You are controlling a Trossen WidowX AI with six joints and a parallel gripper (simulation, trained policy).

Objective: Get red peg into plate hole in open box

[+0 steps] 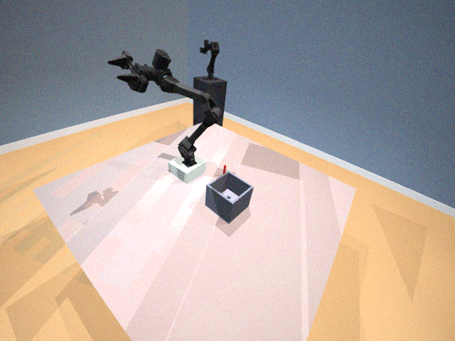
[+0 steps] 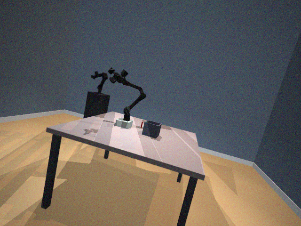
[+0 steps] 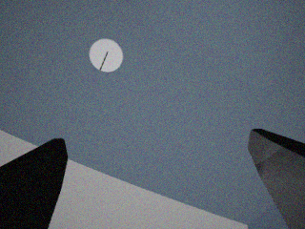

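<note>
My gripper tip is 25 cm short of the red peg, 42 cm to the right of it and 52 cm above it. Also, from my gripper tip: pale plate 43 cm ahead, 28 cm to the left, 51 cm below.
</note>
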